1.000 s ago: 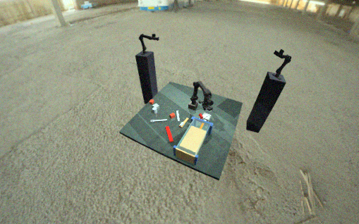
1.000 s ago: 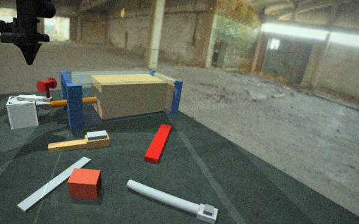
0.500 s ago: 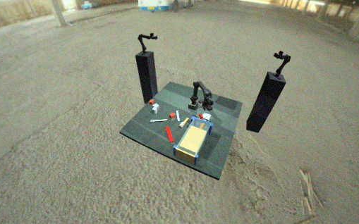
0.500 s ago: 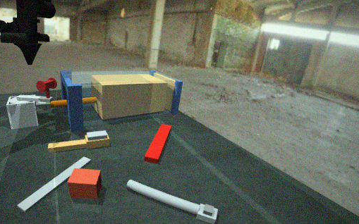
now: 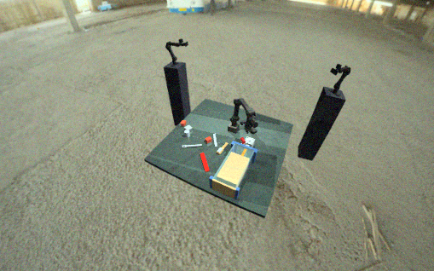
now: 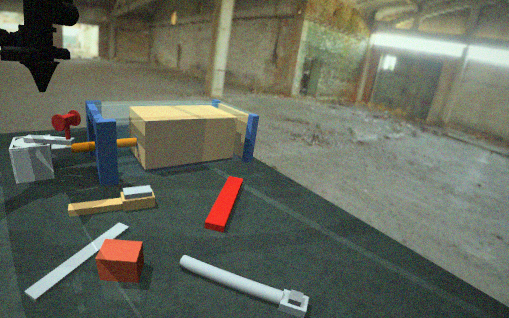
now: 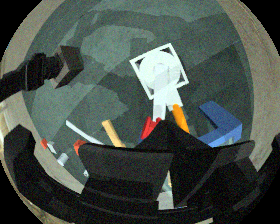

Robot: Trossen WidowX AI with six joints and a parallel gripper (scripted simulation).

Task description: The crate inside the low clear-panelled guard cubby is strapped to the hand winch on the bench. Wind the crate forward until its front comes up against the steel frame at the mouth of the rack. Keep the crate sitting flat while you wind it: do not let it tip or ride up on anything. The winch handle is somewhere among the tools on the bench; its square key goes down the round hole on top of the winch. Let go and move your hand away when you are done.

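The red knob lies 80 mm below my gripper tip, 50 mm ahead of it and 30 mm to the right of it. From my gripper tip the other things lie so: wooden-handled tool 220 mm to the right, 200 mm below, 100 mm ahead; then winch 180 mm below, 50 mm behind, 20 mm to the left; then winch handle 110 mm below, 10 mm to the right, 10 mm ahead.
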